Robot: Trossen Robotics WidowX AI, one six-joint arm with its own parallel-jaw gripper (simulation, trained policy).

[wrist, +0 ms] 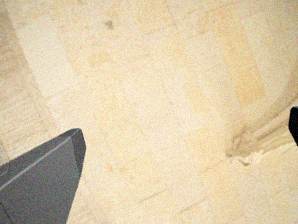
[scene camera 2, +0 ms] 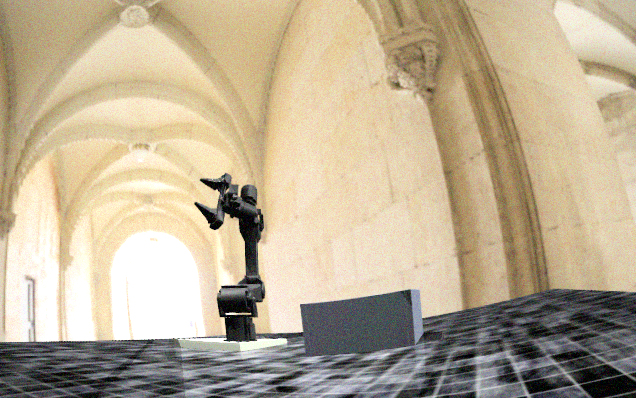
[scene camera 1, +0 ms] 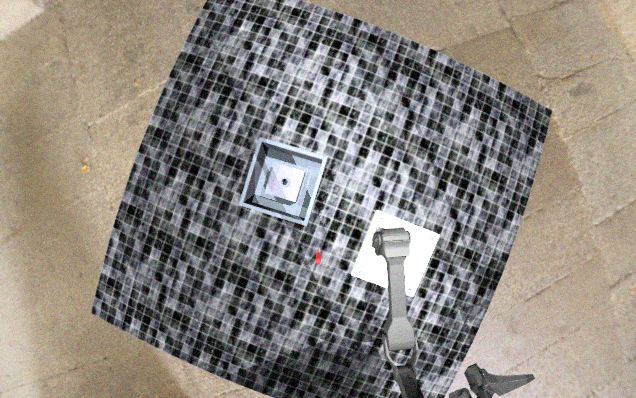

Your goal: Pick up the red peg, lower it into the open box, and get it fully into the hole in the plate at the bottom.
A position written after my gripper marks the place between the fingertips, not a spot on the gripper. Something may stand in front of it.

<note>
In view: my gripper (scene camera 2: 197, 190), a grey-blue box (scene camera 2: 378, 322) and a plate (scene camera 1: 279, 173).
The grey-blue box also shows in scene camera 1 (scene camera 1: 253, 196). My gripper also shows in the wrist view (wrist: 187, 128). The wrist view does not show the grey-blue box: it is out of frame. The wrist view misses the plate: it is out of frame.
</note>
